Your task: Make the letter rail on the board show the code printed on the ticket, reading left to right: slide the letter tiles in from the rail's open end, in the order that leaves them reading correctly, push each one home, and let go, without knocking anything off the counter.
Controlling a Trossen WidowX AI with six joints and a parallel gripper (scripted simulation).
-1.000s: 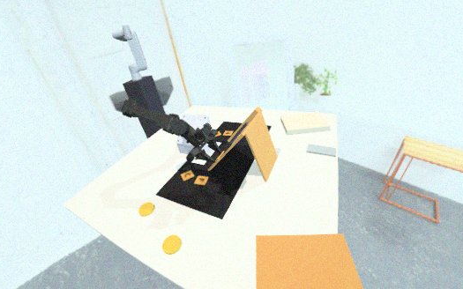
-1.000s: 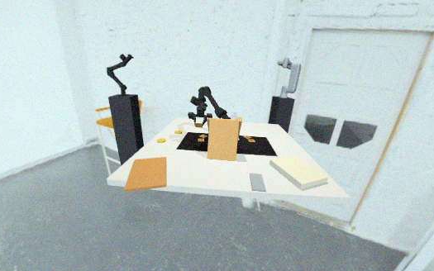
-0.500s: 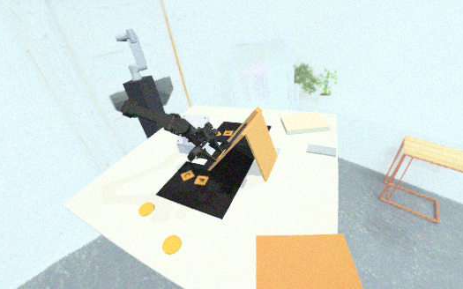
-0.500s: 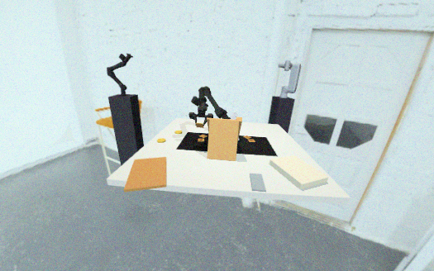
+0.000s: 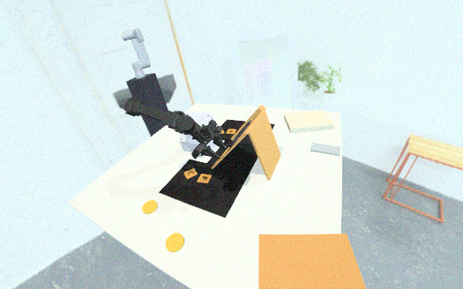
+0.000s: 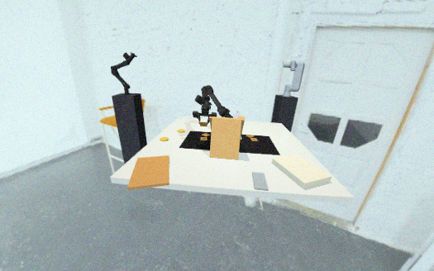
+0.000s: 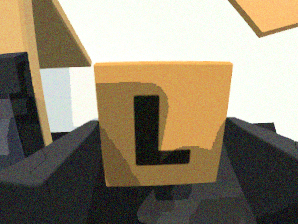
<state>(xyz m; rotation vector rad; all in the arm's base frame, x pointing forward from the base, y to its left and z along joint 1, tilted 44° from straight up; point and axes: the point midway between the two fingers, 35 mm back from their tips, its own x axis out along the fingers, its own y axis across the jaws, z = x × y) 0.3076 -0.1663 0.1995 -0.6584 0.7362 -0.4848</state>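
Now: gripper tip 20 mm past the white ticket, 220 mm to the right of it and 80 mm above it. Also, from my gripper tip: orange pad (350 mm ahead, 300 mm to the right, 170 mm below); then black mat (130 mm behind, 230 mm to the left, 180 mm below); then letter tile (right at my gripper tip).
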